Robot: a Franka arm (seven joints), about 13 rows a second.
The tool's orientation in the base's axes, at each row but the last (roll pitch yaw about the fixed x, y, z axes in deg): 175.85 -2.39 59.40; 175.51 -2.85 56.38; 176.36 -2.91 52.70; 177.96 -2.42 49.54; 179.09 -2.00 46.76; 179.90 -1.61 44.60; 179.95 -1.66 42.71; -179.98 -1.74 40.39; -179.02 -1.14 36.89; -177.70 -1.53 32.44
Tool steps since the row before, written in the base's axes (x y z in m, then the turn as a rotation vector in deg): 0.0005 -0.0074 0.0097 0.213 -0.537 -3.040; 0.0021 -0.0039 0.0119 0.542 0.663 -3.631; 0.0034 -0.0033 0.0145 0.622 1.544 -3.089; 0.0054 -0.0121 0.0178 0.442 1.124 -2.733; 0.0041 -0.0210 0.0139 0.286 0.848 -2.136; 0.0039 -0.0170 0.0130 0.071 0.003 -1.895; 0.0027 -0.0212 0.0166 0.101 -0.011 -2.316; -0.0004 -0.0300 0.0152 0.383 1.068 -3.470; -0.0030 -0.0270 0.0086 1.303 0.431 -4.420; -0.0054 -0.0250 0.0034 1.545 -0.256 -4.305
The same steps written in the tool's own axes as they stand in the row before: -0.0057 0.0049 -0.0096 -0.480 0.237 3.048; -0.0015 0.0048 -0.0116 0.671 -0.203 3.664; 0.0002 0.0056 -0.0142 1.446 -0.641 3.132; -0.0049 0.0126 -0.0176 1.026 -0.492 2.763; -0.0120 0.0176 -0.0140 0.739 -0.407 2.157; -0.0088 0.0149 -0.0132 -0.001 0.044 1.896; -0.0119 0.0174 -0.0169 0.000 0.075 2.317; -0.0193 0.0226 -0.0158 0.878 -0.564 3.498; -0.0184 0.0196 -0.0093 1.213 0.513 4.437; -0.0179 0.0180 -0.0046 1.051 1.218 4.289
